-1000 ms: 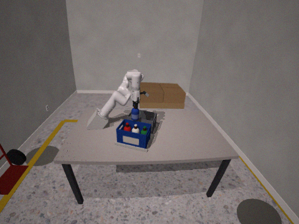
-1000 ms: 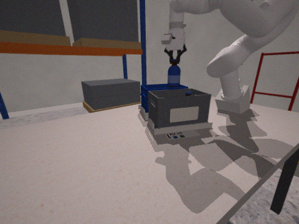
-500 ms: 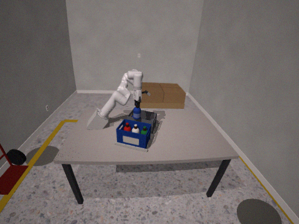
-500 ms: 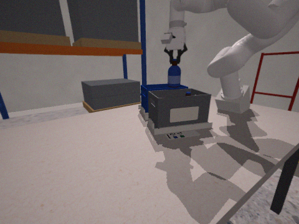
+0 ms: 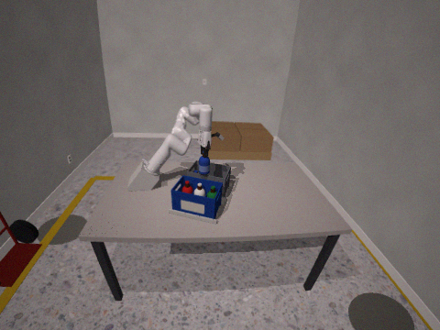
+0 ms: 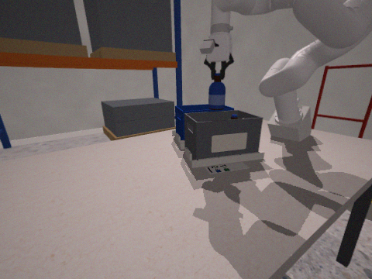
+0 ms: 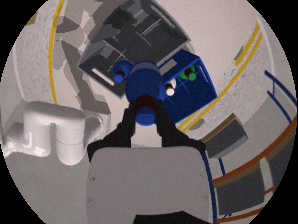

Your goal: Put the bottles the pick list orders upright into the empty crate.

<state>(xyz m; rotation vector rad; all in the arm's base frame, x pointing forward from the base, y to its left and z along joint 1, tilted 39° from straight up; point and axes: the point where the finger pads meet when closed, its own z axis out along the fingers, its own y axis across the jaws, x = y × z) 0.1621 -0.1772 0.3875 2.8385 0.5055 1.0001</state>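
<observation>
Right now the grey crate is 50 mm ahead of my hand, 70 mm to the left of it and 250 mm below it. The rest, counted from my hand: red-capped bottle 110 mm behind, 70 mm to the right, 250 mm below; white-capped bottle 40 mm behind, 100 mm to the right, 250 mm below; green-label bottle 40 mm ahead, 140 mm to the right, 250 mm below.
</observation>
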